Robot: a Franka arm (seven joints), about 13 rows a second.
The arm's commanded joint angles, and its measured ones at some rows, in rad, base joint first. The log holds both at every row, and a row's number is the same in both.
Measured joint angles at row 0:
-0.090 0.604 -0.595 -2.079 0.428 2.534 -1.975
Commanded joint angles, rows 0 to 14:
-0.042 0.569 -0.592 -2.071 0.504 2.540 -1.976
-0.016 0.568 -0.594 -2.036 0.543 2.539 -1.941
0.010 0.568 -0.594 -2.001 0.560 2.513 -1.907
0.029 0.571 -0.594 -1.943 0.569 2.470 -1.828
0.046 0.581 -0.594 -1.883 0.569 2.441 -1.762
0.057 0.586 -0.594 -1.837 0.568 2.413 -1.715
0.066 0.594 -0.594 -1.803 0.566 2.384 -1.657
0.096 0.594 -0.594 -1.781 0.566 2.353 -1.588
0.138 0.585 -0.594 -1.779 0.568 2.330 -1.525
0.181 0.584 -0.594 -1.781 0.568 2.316 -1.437
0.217 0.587 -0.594 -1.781 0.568 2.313 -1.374
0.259 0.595 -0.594 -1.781 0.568 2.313 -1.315
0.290 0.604 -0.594 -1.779 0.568 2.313 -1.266
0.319 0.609 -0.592 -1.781 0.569 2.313 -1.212
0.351 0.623 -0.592 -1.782 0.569 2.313 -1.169
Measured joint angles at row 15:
0.312 0.603 -0.582 -1.783 0.550 2.324 -1.232
